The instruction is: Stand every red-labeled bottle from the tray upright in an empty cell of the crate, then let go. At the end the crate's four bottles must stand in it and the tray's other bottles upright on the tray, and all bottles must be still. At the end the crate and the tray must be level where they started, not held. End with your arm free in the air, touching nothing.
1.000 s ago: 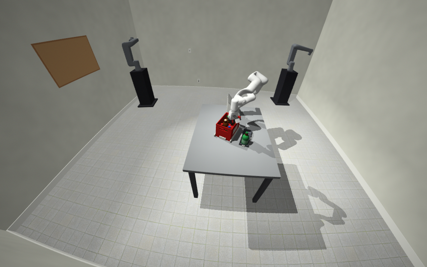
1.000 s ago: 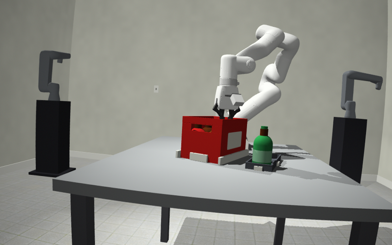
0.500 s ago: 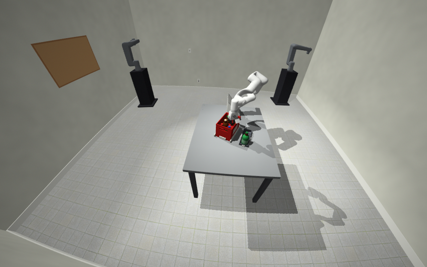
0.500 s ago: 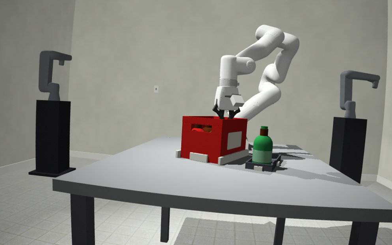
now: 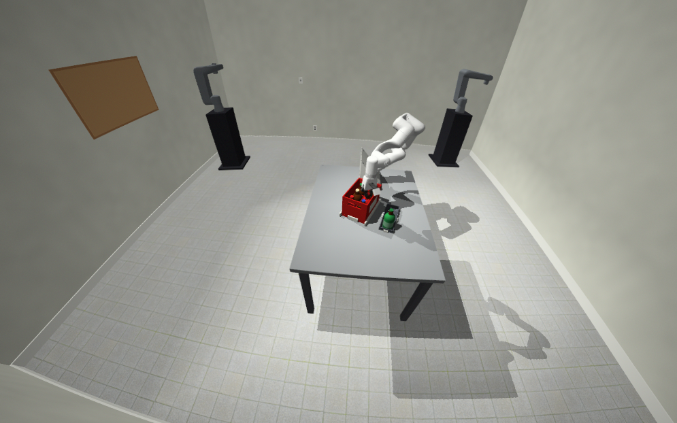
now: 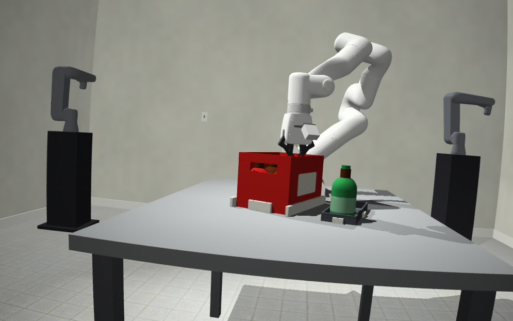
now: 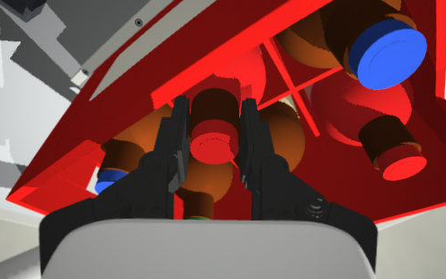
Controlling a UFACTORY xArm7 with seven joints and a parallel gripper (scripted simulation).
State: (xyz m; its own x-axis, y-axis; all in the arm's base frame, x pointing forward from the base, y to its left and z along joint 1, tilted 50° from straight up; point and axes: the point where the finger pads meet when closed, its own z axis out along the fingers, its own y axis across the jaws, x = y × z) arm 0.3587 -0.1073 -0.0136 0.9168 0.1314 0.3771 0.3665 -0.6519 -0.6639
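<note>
Now: hand 7 cm above the red-labeled bottle. Also, from my hand: brown bottle 5 cm behind, 7 cm to the right, 7 cm below; then red crate 2 cm behind, 4 cm to the right, 8 cm below; then green bottle 17 cm ahead, 13 cm to the left, 7 cm below.
</note>
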